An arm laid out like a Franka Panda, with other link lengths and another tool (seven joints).
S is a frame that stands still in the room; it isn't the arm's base.
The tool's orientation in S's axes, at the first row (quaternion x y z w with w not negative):
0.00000, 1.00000, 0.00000, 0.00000
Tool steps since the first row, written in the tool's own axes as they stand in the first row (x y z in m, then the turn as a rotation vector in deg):
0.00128, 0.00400, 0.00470, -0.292, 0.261, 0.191
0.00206, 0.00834, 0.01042, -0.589, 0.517, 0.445
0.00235, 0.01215, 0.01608, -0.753, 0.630, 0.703
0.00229, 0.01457, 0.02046, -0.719, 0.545, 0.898
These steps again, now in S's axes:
-0.00128, 0.00400, -0.00470, 0.292, 0.261, -0.191
-0.00206, 0.00834, -0.01042, 0.589, 0.517, -0.445
-0.00235, 0.01215, -0.01608, 0.753, 0.630, -0.703
-0.00229, 0.01457, -0.02046, 0.719, 0.545, -0.898

